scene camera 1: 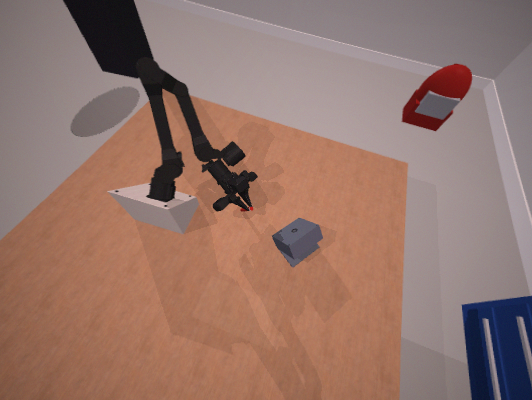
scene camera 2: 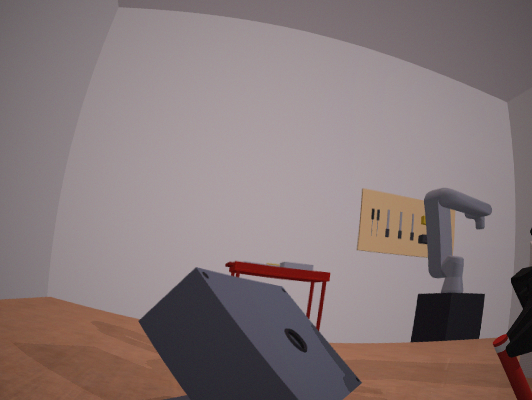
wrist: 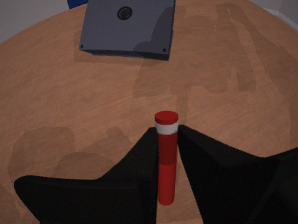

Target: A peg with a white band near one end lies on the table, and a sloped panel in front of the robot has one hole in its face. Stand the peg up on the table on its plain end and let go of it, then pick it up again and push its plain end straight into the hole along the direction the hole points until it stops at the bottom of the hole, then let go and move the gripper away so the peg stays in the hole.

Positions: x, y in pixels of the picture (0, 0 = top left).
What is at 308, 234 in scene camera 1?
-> A grey sloped panel.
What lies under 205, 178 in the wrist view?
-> The gripper.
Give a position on a grey sloped panel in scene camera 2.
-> At 223, 330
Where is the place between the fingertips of the gripper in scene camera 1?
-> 250, 209
